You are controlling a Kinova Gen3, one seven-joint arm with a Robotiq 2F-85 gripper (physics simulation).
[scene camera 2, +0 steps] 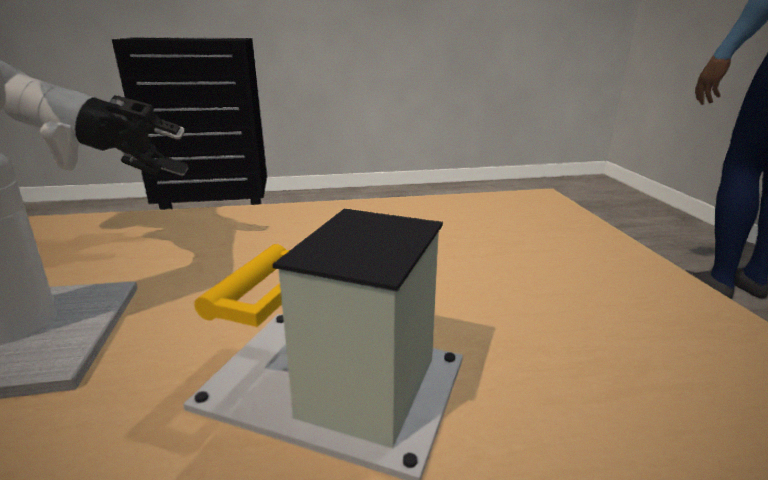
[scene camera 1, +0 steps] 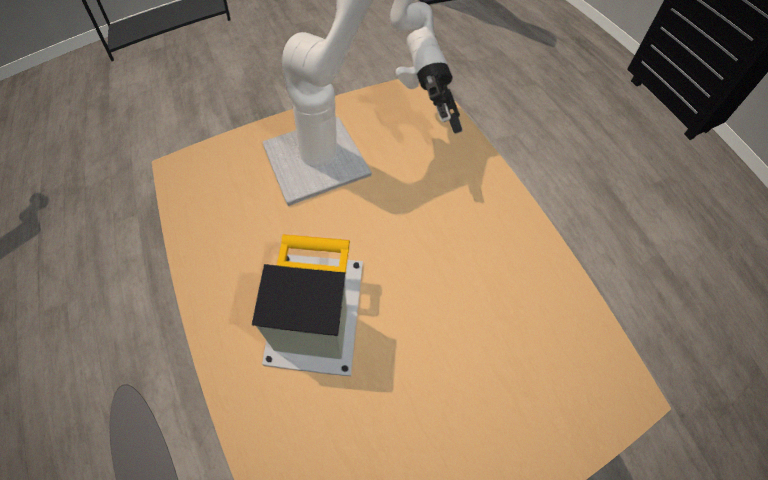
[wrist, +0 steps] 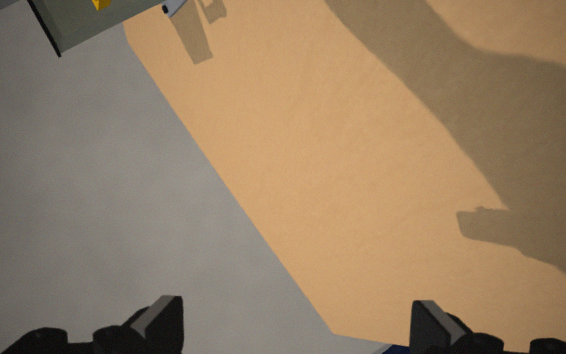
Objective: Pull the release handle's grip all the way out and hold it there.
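Observation:
The release handle's yellow grip is a horizontal bar on two side arms. It stands out from the side of a grey-green box with a black top, on the side facing the robot's base. In the wrist view a bit of the yellow handle shows at the top left edge. The box stands on a light metal plate with dark bolts. My gripper is open and empty, raised above the table's far right part in scene camera 1, well apart from the handle.
The arm's grey base slab lies on the tan table, near the handle side of the box. A black cabinet stands beyond the table. A person stands at the right in scene camera 2.

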